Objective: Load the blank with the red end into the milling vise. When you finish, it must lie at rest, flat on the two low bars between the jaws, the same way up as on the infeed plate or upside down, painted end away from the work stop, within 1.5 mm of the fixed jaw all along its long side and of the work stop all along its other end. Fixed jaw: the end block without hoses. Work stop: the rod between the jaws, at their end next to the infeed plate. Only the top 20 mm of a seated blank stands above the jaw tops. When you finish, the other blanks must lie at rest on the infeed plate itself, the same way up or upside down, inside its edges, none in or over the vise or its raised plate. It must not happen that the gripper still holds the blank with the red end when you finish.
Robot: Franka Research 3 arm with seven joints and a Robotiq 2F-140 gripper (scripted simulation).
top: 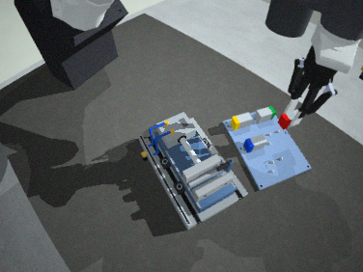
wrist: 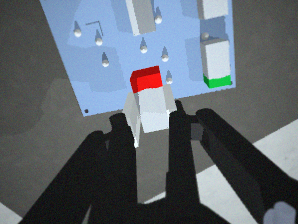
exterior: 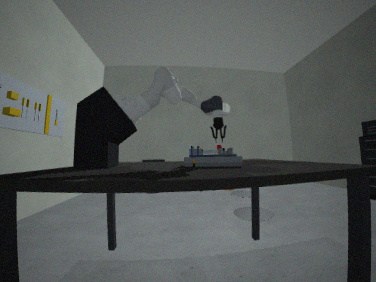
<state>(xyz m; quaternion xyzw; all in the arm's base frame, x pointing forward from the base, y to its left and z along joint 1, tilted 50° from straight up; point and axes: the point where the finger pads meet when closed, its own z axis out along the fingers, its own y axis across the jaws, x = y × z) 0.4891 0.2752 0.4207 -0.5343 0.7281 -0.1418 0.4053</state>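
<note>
My gripper is now 20 mm short of the work stop rod, 250 mm to the left of it and 60 mm above it. The rest, counted from my hand: red-ended blank: 40 mm below; then light blue infeed plate: 10 mm behind, 50 mm to the right, 140 mm below; then green-ended blank: 90 mm behind, 10 mm to the left, 120 mm below.
</note>
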